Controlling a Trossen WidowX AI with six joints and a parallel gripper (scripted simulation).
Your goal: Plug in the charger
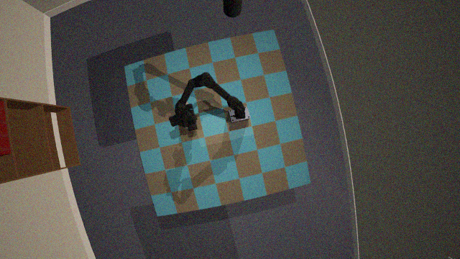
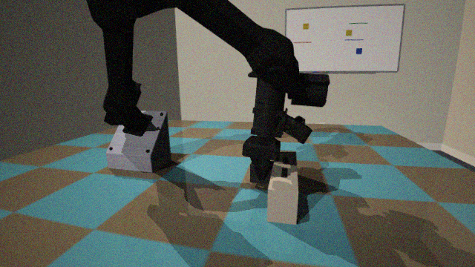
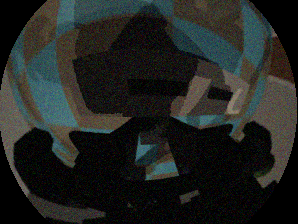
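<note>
The two-prong charger is 2 cm ahead of my gripper tip and 1 cm above it.
</note>
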